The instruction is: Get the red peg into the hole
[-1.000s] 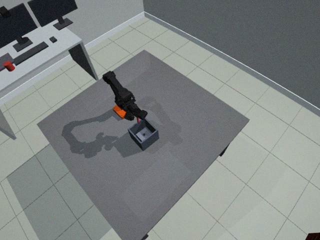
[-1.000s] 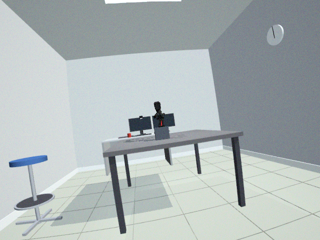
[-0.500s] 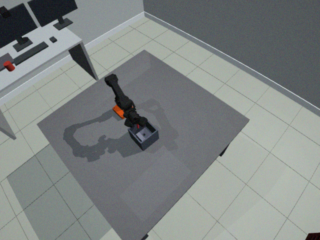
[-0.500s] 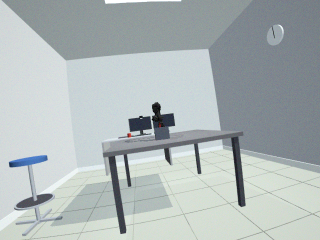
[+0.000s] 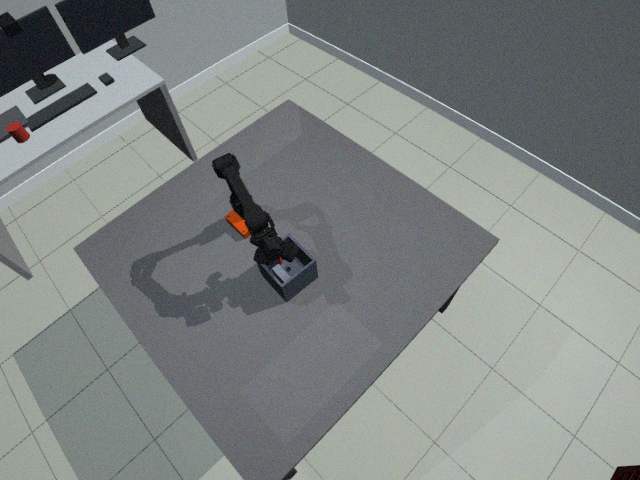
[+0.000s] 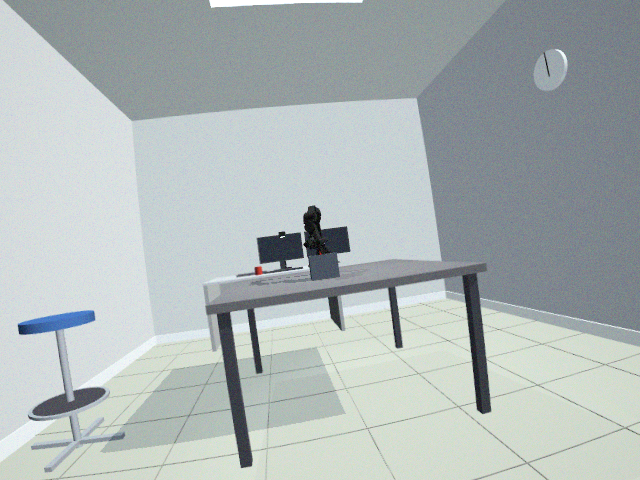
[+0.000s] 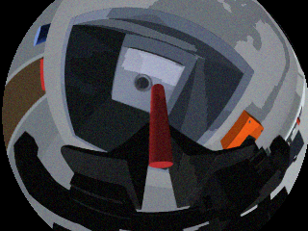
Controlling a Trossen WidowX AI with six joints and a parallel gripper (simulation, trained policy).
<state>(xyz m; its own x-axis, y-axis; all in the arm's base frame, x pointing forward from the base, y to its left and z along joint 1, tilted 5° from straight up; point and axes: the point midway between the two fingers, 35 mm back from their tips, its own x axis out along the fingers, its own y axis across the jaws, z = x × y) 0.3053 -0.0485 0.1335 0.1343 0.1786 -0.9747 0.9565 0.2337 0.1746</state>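
Now: the pale plate 80 mm below my gripper tip, 30 mm ahead of it and 10 mm to the right of it. Also, from my gripper tip: red peg: 20 mm to the right, 10 mm above.
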